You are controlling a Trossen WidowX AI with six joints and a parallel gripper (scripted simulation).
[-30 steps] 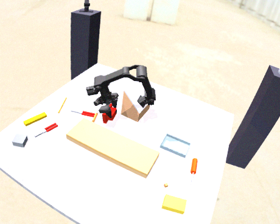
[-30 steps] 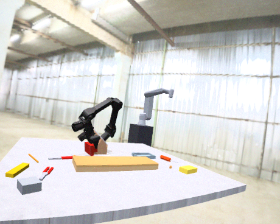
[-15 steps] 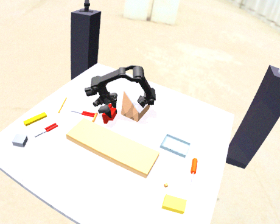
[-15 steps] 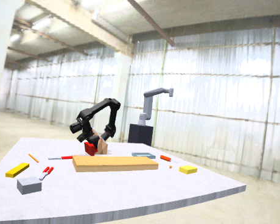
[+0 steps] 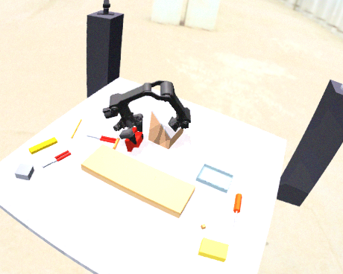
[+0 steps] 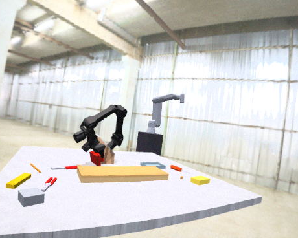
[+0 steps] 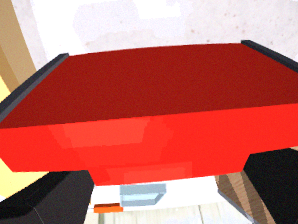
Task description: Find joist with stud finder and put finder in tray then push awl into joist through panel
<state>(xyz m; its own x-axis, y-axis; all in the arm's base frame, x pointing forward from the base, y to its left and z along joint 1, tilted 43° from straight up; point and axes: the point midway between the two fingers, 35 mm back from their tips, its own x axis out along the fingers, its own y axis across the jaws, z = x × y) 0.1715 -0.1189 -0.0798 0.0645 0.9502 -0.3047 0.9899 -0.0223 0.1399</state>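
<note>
Right now the awl is 130 mm to the right of my gripper tip, 70 mm below it and 20 mm behind it. The rest, counted from my gripper tip: pencil 390 mm to the right, 70 mm below, 10 mm ahead; red stud finder 10 mm behind; tray 430 mm to the left, 60 mm below, 20 mm ahead.
</note>
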